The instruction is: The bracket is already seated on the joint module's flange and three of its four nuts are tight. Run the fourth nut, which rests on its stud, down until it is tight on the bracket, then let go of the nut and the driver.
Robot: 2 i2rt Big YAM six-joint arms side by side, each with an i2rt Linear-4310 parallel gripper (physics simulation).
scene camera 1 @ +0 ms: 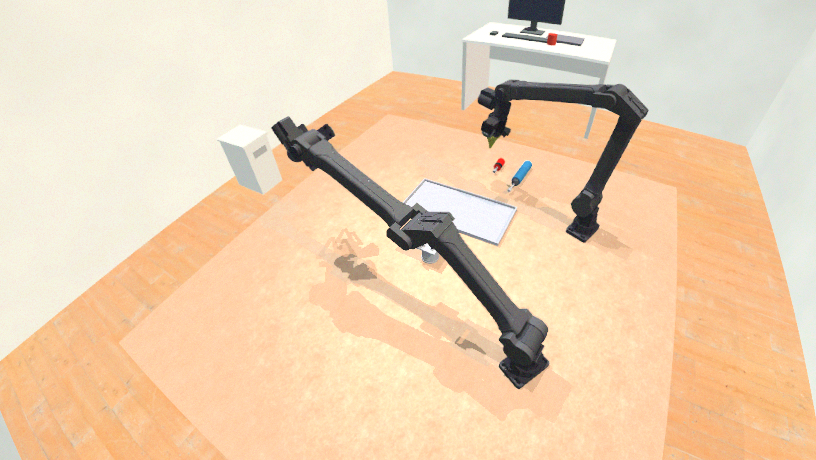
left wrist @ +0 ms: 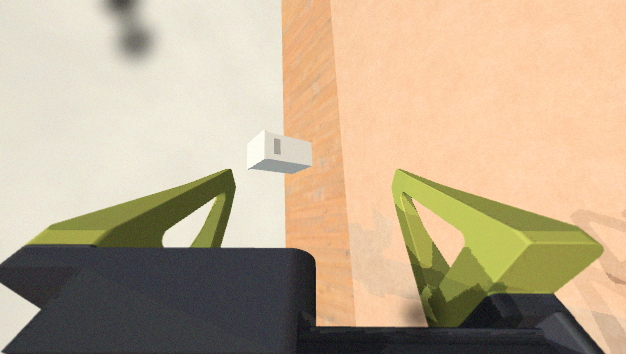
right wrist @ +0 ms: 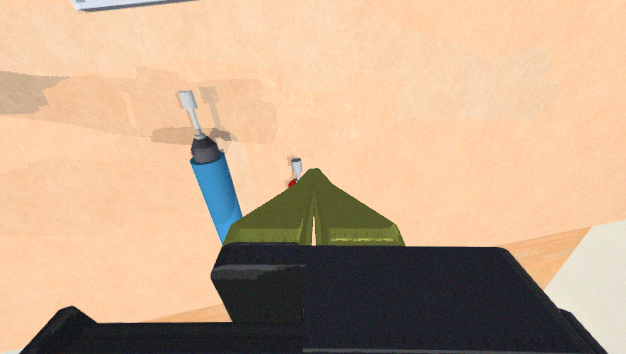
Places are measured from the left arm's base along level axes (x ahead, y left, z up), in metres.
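Pixels of known places: left gripper, fingertip midpoint: (left wrist: 313,177); right gripper, fingertip midpoint: (scene camera 1: 490,148) (right wrist: 313,177); left arm's base, link origin: (scene camera 1: 523,365); right arm's base, link origin: (scene camera 1: 582,229).
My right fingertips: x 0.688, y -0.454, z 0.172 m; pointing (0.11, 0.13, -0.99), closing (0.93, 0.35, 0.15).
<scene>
Ahead of a thing's pixels: the offset from my right fingertips to its middle.
The grey joint module {dx -0.211, dy +0.442, dz -0.135 m} (scene camera 1: 429,256) stands on the mat, mostly hidden behind the left arm in the scene view; its bracket, studs and nuts cannot be made out. A blue driver {dx -0.071, dy -0.125, dz -0.152 m} (scene camera 1: 522,172) (right wrist: 215,192) with a silver socket lies on the mat. A smaller red driver {dx +0.042, dy -0.103, dz -0.155 m} (scene camera 1: 500,164) (right wrist: 292,184) lies beside it, mostly hidden behind the right fingers in the right wrist view. My right gripper (scene camera 1: 490,146) (right wrist: 313,177) is shut and empty, above and behind the red driver in the scene view. My left gripper (left wrist: 313,177) is wide open and empty, raised far from the drivers.
A shallow white tray {dx -0.072, dy +0.217, dz -0.164 m} (scene camera 1: 474,214) (right wrist: 135,5) lies between the joint module and the drivers. A white cabinet (scene camera 1: 251,160) (left wrist: 287,149) stands by the left wall. A white desk (scene camera 1: 594,49) with a monitor (scene camera 1: 536,10) and a red cup (scene camera 1: 552,38) stands at the back.
</scene>
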